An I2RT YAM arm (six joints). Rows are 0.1 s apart.
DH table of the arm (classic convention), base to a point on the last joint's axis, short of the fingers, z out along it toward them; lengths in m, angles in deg. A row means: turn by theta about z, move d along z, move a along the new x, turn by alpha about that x. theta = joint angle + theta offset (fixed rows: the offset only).
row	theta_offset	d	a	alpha
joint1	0	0.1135	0.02	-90
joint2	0	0	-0.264	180
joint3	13.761	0	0.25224	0
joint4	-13.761	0	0.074	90
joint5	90	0	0	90
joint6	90	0.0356	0	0
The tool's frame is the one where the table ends.
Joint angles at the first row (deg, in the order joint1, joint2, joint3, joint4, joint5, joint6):
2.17 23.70 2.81 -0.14 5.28 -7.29
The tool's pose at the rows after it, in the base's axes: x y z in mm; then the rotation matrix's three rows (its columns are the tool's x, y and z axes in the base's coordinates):
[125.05, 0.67, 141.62], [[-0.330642, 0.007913, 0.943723], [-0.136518, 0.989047, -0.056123], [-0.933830, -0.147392, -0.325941]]
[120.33, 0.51, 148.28], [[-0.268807, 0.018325, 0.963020], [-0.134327, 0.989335, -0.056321], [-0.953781, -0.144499, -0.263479]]
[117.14, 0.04, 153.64], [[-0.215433, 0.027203, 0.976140], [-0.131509, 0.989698, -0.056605], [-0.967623, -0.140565, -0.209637]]
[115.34, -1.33, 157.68], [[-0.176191, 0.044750, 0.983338], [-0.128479, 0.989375, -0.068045], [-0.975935, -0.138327, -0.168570]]
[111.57, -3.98, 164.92], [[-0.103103, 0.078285, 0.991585], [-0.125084, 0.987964, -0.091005], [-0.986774, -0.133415, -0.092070]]
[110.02, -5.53, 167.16], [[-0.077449, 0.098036, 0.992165], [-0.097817, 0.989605, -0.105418], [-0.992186, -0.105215, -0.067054]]
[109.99, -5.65, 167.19], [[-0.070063, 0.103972, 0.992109], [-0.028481, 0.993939, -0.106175], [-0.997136, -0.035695, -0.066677]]
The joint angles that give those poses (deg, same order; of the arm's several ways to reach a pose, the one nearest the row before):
1.67 18.91 0.23 -0.41 4.80 -7.31
1.67 12.77 0.23 -2.79 4.84 -7.29
1.43 8.58 0.23 -3.79 4.64 -7.27
0.78 6.16 0.23 -3.81 4.67 -7.27
-0.56 1.71 0.23 -3.82 4.67 -7.27
-1.36 0.12 0.23 -3.96 4.69 -5.74
-1.43 0.10 0.23 -3.97 4.66 -1.74

